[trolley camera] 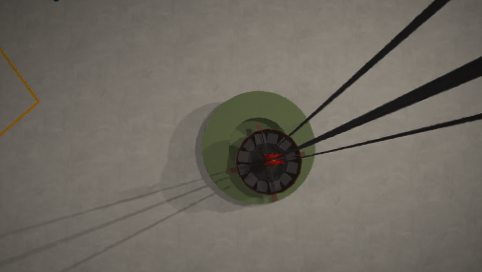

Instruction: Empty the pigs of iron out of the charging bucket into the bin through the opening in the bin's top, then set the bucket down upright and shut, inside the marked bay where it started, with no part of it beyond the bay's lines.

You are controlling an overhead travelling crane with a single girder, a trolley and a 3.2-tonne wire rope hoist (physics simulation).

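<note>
The charging bucket point(238, 162) hangs from my red hook block point(273, 159), which shows over its middle. The bucket's round rim is upright as far as I can see. Dark grey pigs of iron point(262, 186) lie in a ring inside it. Its underside is hidden. The round green bin point(260, 103) is below, and part of its opening point(236, 148) shows at the bucket's upper left. In this view the bucket overlaps the lower right of the opening. The height between them cannot be told. A corner of the marked bay's orange line point(38, 102) shows at the left edge.
Black ropes point(390, 104) run from the hook block to the upper right and right edges. Shadows of the ropes and bin fall to the left on the grey concrete floor point(125, 100). A small part of a dark blue object point(56, 0) shows at the top edge.
</note>
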